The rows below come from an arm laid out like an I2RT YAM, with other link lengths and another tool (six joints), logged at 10 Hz.
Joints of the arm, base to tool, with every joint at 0 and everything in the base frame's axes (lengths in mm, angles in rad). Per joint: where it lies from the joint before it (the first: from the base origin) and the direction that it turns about. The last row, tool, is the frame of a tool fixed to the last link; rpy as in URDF.
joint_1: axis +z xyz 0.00 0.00 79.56
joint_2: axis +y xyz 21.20 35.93 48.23
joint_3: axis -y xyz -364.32 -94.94 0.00
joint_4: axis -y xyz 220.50 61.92 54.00
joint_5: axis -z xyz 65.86 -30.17 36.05
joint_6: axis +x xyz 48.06 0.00 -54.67
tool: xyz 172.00 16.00 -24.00 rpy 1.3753 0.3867 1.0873
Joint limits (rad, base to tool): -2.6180..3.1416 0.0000..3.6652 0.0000..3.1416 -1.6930..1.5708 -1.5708..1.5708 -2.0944..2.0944
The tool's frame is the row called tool.
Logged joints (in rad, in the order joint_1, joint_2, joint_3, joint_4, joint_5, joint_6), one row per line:
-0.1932 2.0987 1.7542 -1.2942 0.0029 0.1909
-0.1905 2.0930 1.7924 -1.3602 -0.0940 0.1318
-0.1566 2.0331 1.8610 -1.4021 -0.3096 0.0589
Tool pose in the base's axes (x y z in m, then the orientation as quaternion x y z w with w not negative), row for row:
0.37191 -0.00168 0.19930 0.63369 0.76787 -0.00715 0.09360
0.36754 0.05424 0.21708 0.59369 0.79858 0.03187 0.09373
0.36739 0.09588 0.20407 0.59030 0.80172 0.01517 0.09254
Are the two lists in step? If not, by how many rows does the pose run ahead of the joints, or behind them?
The pose runs 2 rows ahead of the joints: the pose in row i belongs to the joints in row i + 2.
